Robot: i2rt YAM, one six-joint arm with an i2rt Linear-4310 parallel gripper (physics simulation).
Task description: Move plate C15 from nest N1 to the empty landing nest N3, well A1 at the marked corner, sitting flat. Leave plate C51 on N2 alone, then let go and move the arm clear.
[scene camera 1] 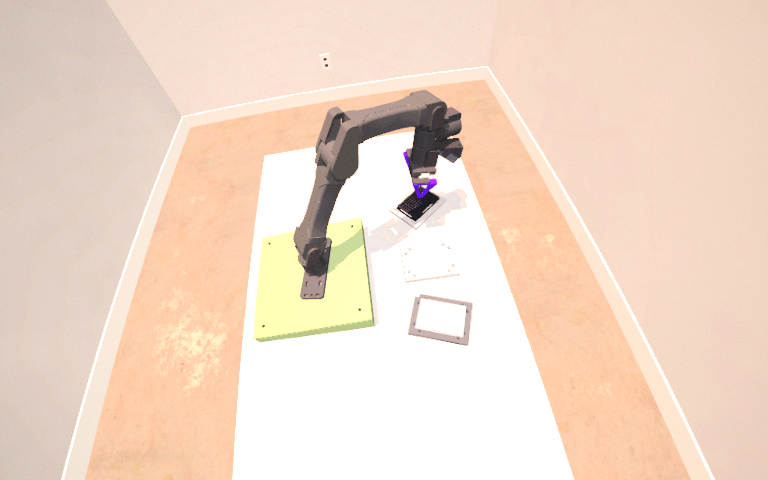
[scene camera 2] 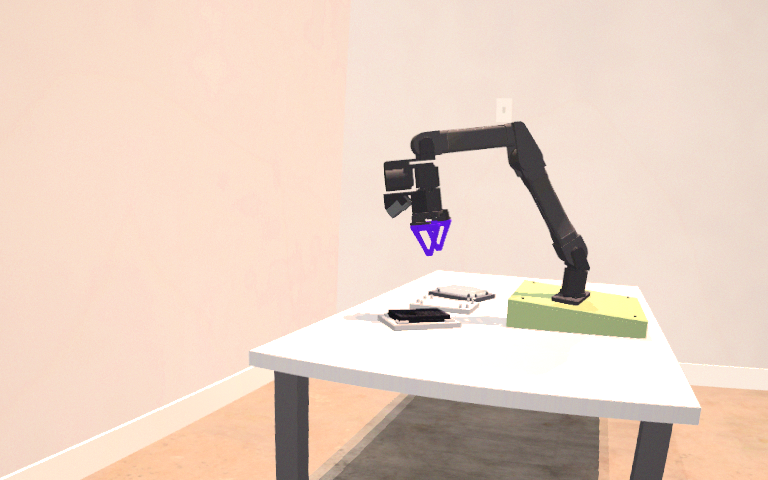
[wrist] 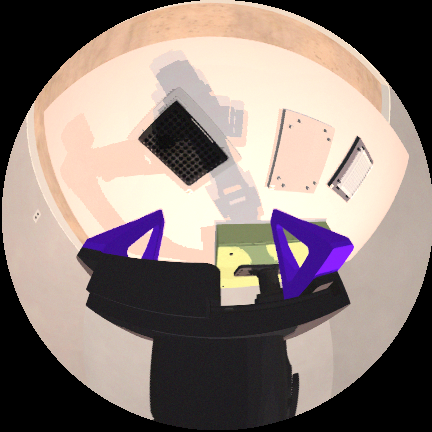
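Observation:
A black well plate (scene camera 1: 416, 206) (scene camera 2: 417, 315) (wrist: 182, 142) lies on a light nest (scene camera 1: 398, 212) (scene camera 2: 396, 325) at the far end of the row. The middle nest (scene camera 1: 430, 263) (scene camera 2: 441, 305) (wrist: 300, 150), white with small corner posts, is empty. A white plate (scene camera 1: 441, 318) (scene camera 2: 461, 291) (wrist: 354, 172) lies in a dark grey nest (scene camera 1: 413, 322) (wrist: 341, 193). The plate labels cannot be read. My gripper (scene camera 1: 417, 186) (scene camera 2: 433, 251) (wrist: 217, 214) is open and empty, well above the table near the black plate. In the wrist view that plate lies ahead of the fingertips, towards the left one.
The arm stands on a yellow-green base block (scene camera 1: 283, 294) (scene camera 2: 577, 331) (wrist: 235, 282), beside the row of nests. All of them are on a white table (scene camera 1: 396, 407) (scene camera 2: 481, 373). The arm's shadow falls across the tabletop by the black plate and its nest.

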